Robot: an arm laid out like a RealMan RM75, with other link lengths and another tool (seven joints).
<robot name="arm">
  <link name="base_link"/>
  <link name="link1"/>
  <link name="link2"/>
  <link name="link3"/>
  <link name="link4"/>
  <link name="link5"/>
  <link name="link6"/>
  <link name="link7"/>
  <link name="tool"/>
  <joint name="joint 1" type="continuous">
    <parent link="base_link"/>
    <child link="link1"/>
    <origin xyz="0 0 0.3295"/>
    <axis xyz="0 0 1"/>
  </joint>
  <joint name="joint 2" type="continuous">
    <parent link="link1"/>
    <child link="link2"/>
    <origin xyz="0 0 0"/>
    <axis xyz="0 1 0"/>
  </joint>
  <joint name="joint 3" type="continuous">
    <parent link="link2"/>
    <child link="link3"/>
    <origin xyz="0 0 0.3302"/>
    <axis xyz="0 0 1"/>
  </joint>
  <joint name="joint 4" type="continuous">
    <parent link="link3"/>
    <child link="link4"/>
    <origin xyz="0 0 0"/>
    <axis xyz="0 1 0"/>
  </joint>
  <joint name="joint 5" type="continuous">
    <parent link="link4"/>
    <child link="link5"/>
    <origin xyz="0 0 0.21"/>
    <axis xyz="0 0 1"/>
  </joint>
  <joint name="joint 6" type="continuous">
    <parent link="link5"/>
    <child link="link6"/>
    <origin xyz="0 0 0"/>
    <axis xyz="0 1 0"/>
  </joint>
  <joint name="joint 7" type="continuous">
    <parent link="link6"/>
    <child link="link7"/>
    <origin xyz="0 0 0.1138"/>
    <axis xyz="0 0 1"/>
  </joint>
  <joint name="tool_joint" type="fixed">
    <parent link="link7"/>
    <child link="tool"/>
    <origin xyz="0.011 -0.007 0.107" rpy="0 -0.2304 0.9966"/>
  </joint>
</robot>
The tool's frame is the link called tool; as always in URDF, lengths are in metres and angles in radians. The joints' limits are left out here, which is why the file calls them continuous.
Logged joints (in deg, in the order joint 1, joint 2, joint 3, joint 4, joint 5, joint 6, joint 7), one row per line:
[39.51, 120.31, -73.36, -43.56, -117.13, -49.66, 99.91]
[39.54, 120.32, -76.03, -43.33, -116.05, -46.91, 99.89]
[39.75, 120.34, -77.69, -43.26, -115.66, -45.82, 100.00]
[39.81, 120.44, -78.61, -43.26, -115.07, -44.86, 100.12]
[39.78, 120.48, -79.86, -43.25, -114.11, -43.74, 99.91]
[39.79, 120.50, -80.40, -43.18, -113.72, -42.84, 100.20]
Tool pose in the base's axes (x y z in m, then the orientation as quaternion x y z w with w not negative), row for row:
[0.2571, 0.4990, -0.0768, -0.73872, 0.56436, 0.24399, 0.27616]
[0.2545, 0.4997, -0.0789, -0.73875, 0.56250, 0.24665, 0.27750]
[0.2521, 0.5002, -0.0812, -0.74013, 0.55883, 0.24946, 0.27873]
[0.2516, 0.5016, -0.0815, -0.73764, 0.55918, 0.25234, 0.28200]
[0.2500, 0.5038, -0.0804, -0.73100, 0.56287, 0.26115, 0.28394]
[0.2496, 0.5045, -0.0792, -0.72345, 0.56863, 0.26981, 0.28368]
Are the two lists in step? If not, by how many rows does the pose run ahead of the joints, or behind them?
The pose runs 2 rows ahead of the joints: the pose in row i belongs to the joints in row i + 2.
